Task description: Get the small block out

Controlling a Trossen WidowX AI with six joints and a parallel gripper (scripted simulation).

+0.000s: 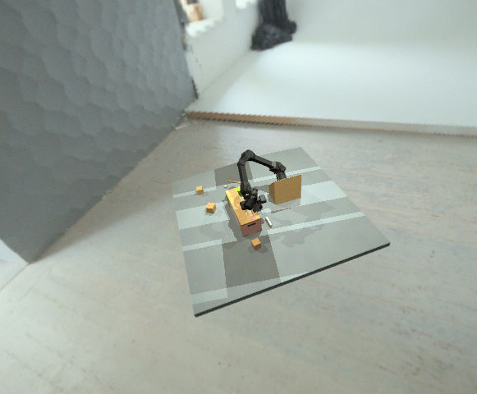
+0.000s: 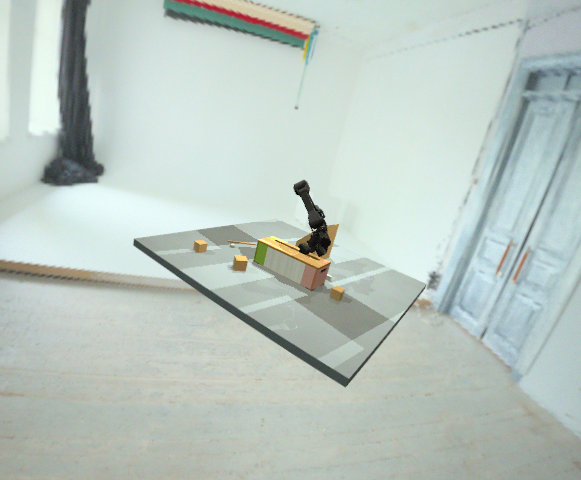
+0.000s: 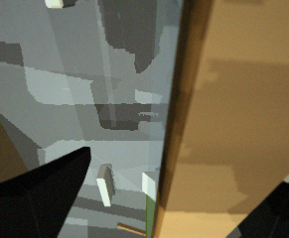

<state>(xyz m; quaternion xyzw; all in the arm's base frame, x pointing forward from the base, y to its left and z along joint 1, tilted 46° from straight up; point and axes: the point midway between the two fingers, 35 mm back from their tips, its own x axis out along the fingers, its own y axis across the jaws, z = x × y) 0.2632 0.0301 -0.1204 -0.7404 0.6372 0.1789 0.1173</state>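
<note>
Right now my gripper tip is 4 cm short of the long wooden box, 2 cm to the left of it and 2 cm above it. Round my gripper tip: thin wooden stick (42 cm to the right, 8 cm below, 7 cm ahead); then small blue block (6 cm ahead, 1 cm to the right).
</note>
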